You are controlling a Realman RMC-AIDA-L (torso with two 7-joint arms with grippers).
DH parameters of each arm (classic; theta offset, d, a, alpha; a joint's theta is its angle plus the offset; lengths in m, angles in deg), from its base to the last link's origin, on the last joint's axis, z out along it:
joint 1: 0 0.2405 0 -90
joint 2: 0 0 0 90
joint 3: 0 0.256 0 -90
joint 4: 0 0 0 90
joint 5: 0 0.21 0 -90
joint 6: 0 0 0 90
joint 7: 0 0.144 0 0
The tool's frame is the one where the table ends.
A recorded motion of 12 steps. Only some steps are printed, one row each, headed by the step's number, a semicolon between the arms.
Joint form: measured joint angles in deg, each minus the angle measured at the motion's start. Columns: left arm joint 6, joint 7, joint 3, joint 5, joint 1, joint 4, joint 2; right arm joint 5, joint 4, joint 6, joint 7, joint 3, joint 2, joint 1.
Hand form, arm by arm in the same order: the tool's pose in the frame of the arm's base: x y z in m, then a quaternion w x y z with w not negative. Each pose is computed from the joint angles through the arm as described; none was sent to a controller.
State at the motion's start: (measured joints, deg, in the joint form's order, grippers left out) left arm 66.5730 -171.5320 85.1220 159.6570 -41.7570 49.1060 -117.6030; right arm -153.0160 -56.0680 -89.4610 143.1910 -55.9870 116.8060 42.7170
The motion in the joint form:
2: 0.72 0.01 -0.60 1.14 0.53 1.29 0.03; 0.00 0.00 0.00 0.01 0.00 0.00 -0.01
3: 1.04 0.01 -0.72 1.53 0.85 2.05 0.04; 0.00 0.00 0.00 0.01 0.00 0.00 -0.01
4: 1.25 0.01 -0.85 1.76 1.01 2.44 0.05; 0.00 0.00 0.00 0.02 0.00 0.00 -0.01
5: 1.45 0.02 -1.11 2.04 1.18 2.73 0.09; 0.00 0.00 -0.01 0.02 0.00 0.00 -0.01
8: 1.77 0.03 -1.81 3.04 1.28 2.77 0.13; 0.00 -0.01 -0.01 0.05 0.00 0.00 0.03
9: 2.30 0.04 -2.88 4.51 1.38 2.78 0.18; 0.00 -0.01 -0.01 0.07 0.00 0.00 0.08
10: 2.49 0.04 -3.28 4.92 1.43 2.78 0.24; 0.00 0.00 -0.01 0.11 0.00 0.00 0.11
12: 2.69 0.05 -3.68 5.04 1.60 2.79 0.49; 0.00 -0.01 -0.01 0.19 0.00 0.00 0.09
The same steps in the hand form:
2: -0.2525 0.3917 -0.0291 0.30551 -0.78787 -0.48615 0.22268; 0.2333 0.3821 0.0273 0.15578 -0.85607 0.47444 -0.13332
3: -0.2523 0.3917 -0.0271 0.30809 -0.78760 -0.48489 0.22282; 0.2333 0.3821 0.0273 0.15578 -0.85607 0.47444 -0.13332
4: -0.2524 0.3917 -0.0259 0.30948 -0.78716 -0.48465 0.22298; 0.2333 0.3821 0.0273 0.15579 -0.85603 0.47452 -0.13331
5: -0.2531 0.3917 -0.0242 0.31117 -0.78592 -0.48542 0.22334; 0.2333 0.3820 0.0273 0.15572 -0.85603 0.47453 -0.13334
8: -0.2560 0.3918 -0.0208 0.31559 -0.78196 -0.48704 0.22745; 0.2330 0.3822 0.0273 0.15586 -0.85609 0.47441 -0.13322
9: -0.2601 0.3920 -0.0158 0.32158 -0.77584 -0.48990 0.23379; 0.2327 0.3824 0.0273 0.15594 -0.85622 0.47419 -0.13312
10: -0.2617 0.3920 -0.0138 0.32343 -0.77349 -0.49161 0.23544; 0.2325 0.3825 0.0273 0.15596 -0.85616 0.47431 -0.13305
12: -0.2642 0.3919 -0.0109 0.32501 -0.77041 -0.49503 0.23620; 0.2326 0.3825 0.0273 0.15609 -0.85576 0.47501 -0.13295

